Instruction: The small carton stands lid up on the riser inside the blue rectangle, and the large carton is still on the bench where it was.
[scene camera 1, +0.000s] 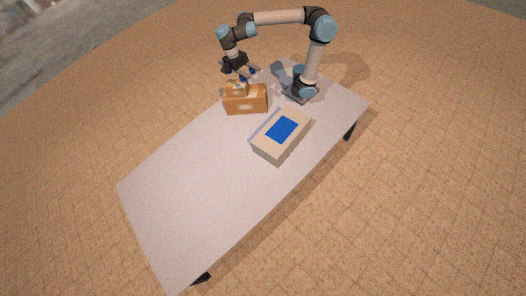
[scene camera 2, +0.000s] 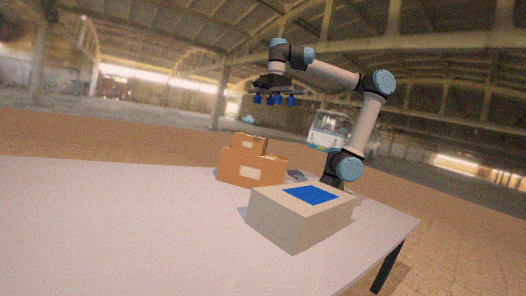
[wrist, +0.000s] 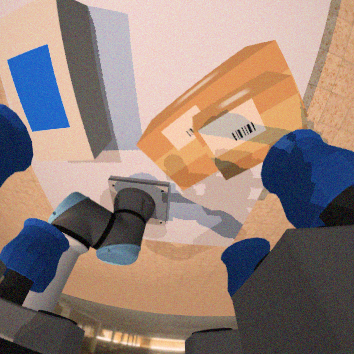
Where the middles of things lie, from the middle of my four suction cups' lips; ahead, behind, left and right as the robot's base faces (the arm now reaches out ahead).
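Compared with the small carton (wrist: 237, 130), my suction cup is 12 cm to the left of it and 1 cm past it, and it's 21 cm above it. There's a large carton (scene camera 2: 238, 168) as well, and from my suction cup that's 9 cm to the right, 3 cm behind and 32 cm below. Then the beige riser (scene camera 2: 296, 216), which is 31 cm to the left of my suction cup and 34 cm below it.
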